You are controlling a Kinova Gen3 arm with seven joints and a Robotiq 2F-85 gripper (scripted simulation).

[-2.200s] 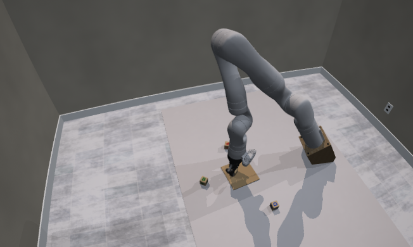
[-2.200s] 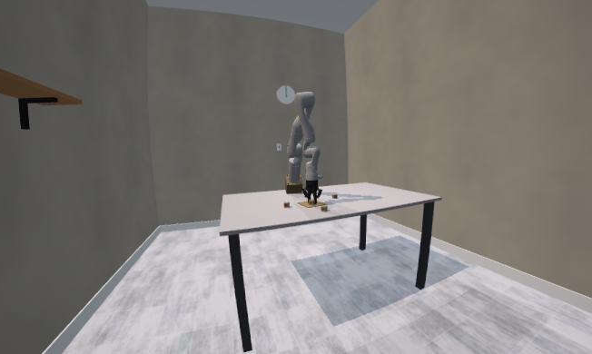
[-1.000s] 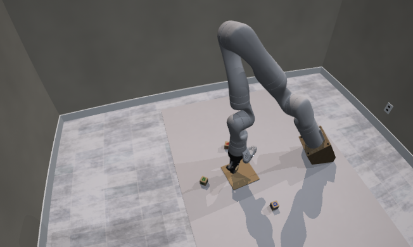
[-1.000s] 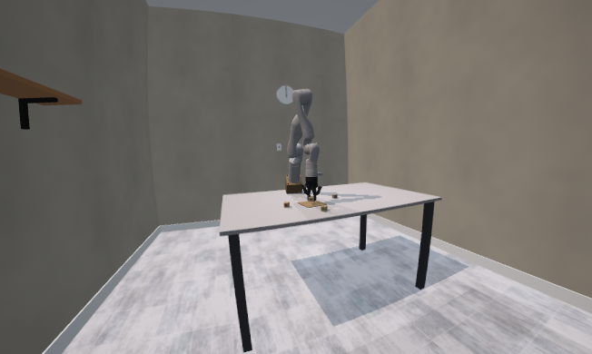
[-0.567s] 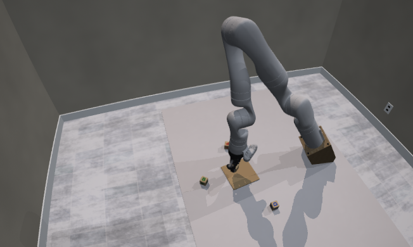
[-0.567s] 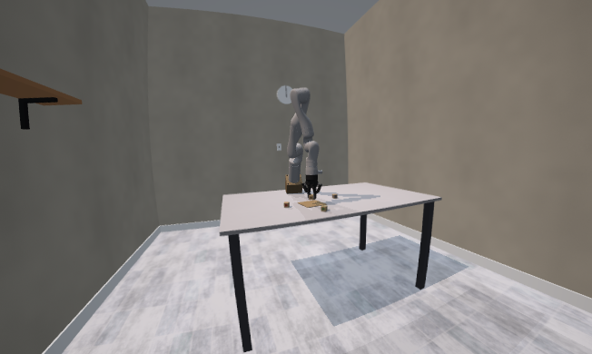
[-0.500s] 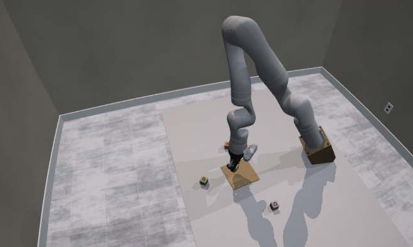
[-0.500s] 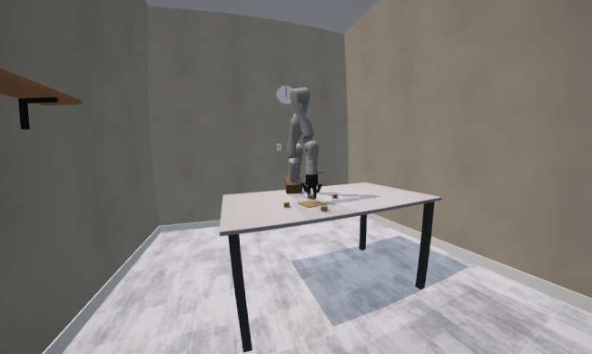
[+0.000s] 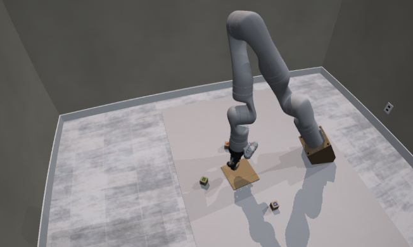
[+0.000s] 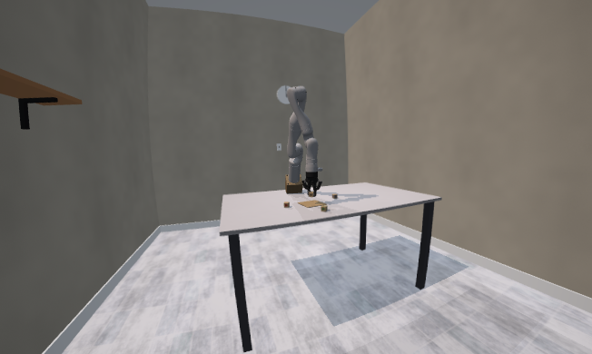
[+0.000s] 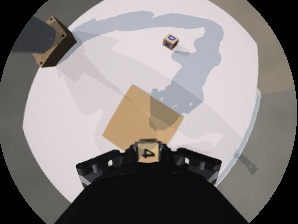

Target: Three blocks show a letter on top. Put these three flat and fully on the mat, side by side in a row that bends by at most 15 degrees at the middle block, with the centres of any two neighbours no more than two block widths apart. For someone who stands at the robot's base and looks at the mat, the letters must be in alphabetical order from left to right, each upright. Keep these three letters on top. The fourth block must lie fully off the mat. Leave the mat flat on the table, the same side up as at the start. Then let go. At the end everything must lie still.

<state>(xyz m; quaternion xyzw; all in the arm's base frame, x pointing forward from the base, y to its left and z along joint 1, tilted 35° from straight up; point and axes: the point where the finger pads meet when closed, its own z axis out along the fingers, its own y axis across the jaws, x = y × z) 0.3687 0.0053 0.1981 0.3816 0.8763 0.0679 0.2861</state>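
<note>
The tan mat is 70 mm below my hand, 30 mm behind it and 10 mm to the left of it. The rest, counted from my hand: block (right at my hand).
</note>
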